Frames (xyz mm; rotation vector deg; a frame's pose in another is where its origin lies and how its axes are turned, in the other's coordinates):
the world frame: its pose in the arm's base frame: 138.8 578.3 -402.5 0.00 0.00 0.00
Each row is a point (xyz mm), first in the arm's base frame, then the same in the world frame.
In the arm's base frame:
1: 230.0 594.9 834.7
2: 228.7 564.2 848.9
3: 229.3 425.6 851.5
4: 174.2 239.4 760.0
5: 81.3 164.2 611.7
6: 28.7 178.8 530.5
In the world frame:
1: 91.2 16.6 1237.2
2: 89.9 -14.1 1251.4
3: 90.5 -152.7 1254.0
4: 35.4 -338.9 1162.5
5: -57.5 -414.1 1014.2
6: -110.1 -399.5 933.0

